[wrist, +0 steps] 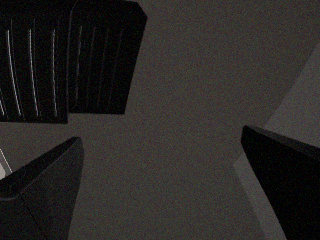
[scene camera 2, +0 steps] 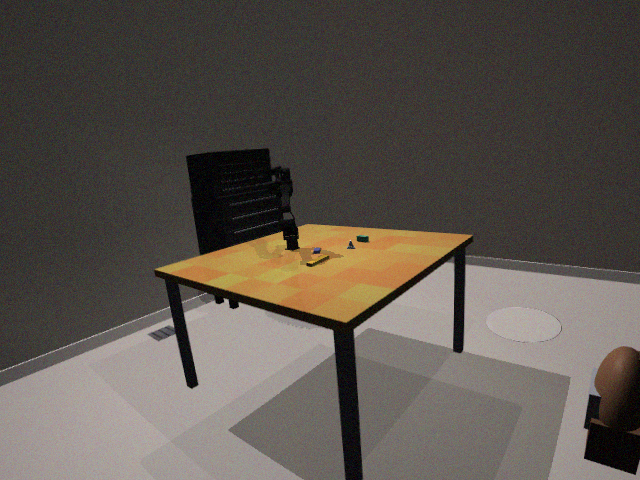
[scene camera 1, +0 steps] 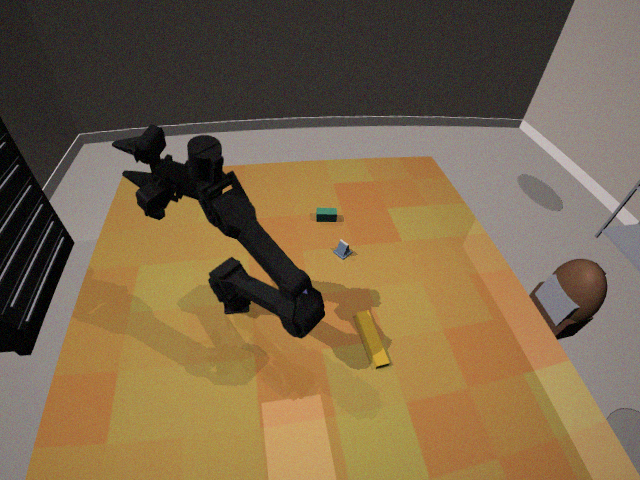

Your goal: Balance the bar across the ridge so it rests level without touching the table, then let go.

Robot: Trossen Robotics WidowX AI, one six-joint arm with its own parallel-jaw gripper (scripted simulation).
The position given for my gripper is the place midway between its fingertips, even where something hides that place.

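Note:
Nothing is held by my gripper (scene camera 1: 118, 158), which is open; from the wrist I see the gripper (wrist: 165, 140) too. I can also see a yellow bar (scene camera 1: 379, 358), though in the wrist view the bar is out of frame.

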